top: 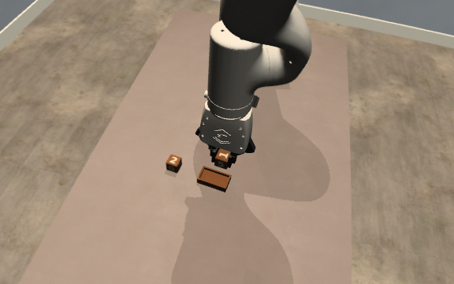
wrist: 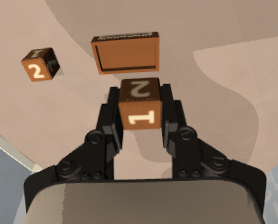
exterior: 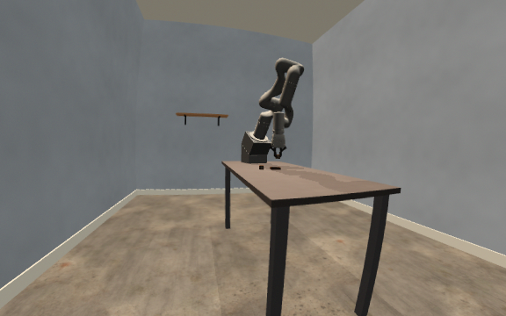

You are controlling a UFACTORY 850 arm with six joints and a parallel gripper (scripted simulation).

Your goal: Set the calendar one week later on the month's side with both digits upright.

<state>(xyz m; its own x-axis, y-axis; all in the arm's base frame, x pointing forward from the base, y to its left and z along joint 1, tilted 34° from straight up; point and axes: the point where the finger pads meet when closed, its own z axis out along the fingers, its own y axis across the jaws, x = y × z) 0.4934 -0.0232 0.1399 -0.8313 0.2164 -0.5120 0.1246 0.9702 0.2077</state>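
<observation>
Now: the wooden tray 10 cm below my hand and 2 cm to the right of it. From my hand the other things lie so: wooden cube 12 cm to the right, 10 cm below, 2 cm behind.
</observation>
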